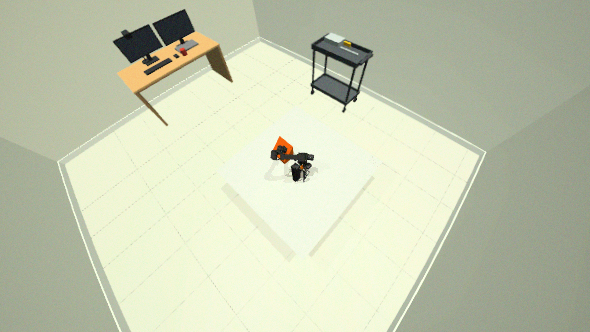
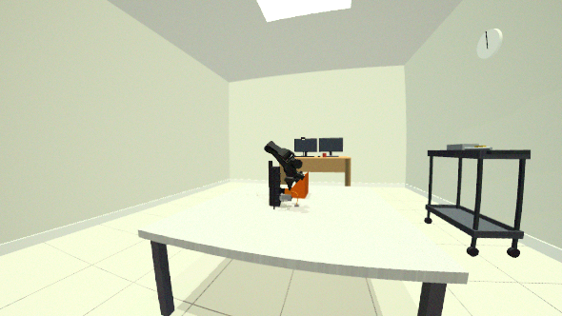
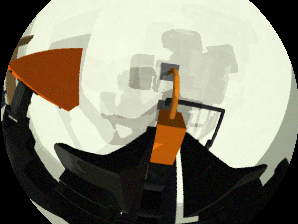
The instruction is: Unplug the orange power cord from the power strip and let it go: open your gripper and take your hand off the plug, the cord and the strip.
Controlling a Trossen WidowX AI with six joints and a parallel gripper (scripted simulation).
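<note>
Now: gripper tip 3 cm to the left of the orange plug and 1 cm short of it.
</note>
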